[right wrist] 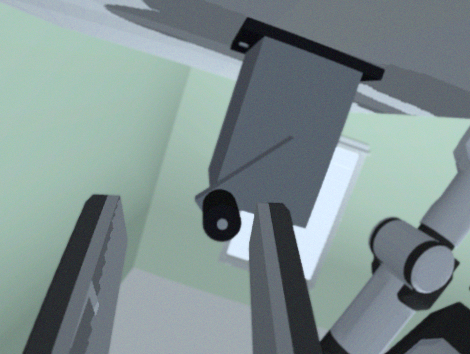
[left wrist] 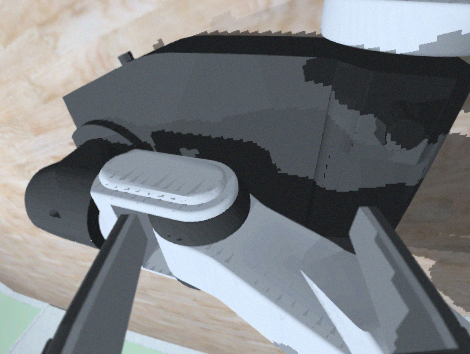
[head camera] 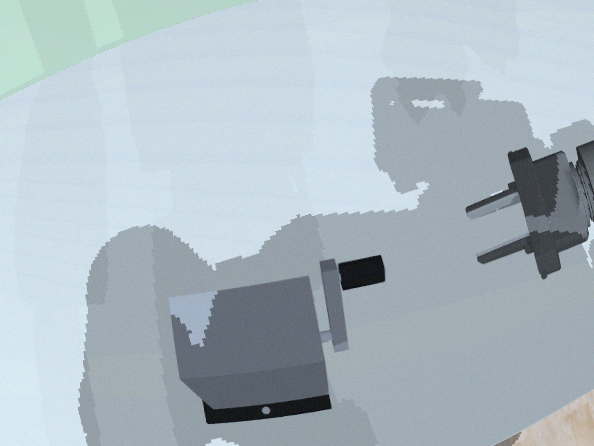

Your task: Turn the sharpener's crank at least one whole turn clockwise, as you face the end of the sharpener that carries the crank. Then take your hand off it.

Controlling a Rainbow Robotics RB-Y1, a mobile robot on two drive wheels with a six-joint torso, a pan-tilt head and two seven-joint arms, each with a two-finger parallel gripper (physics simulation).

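Frame: origin at the robot's base, x ahead, y left, z up, level; millimetres.
Seen in the pictures: left gripper, fingertip midpoint: point(left wrist: 248, 224); right gripper, fingertip midpoint: point(right wrist: 188, 221) point(head camera: 473, 236).
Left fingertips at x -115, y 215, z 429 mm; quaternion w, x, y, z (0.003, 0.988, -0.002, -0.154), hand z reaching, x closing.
Offsets run from my left fingertips to a thing's top centre. "pt": to the spot under its first point. Level surfaces: height alone.
The grey box-shaped sharpener @(pt dx +535, dy -156, dz +420 mm) point(head camera: 250, 325) point(right wrist: 295, 115) stands on its black base point(head camera: 230, 414) point(right wrist: 315, 50) at the lower middle of the head view. Its flat grey crank arm point(head camera: 334, 305) point(right wrist: 250, 165) is on the end facing my right gripper, with a black handle @(pt dx +574, dy -242, dz +424 mm) point(head camera: 362, 272) point(right wrist: 221, 215) sticking out from it. My right gripper point(head camera: 474, 235) point(right wrist: 188, 221) is partly open and empty. Its fingertips point at the crank end and stand clear of the handle, to its right in the head view. My left gripper point(left wrist: 248, 224) is wide open and empty, pointing at the robot's own body.
The pale table top @(dz +292 mm) point(head camera: 200, 150) lies under the sharpener, with its curved edge at the upper left and lower right of the head view. The dark robot base point(left wrist: 240, 90) and a white body part @(pt dx -65, dy -166, dz -69 mm) point(left wrist: 210, 260) show in the left wrist view. A grey robot arm point(right wrist: 375, 305) shows in the right wrist view.
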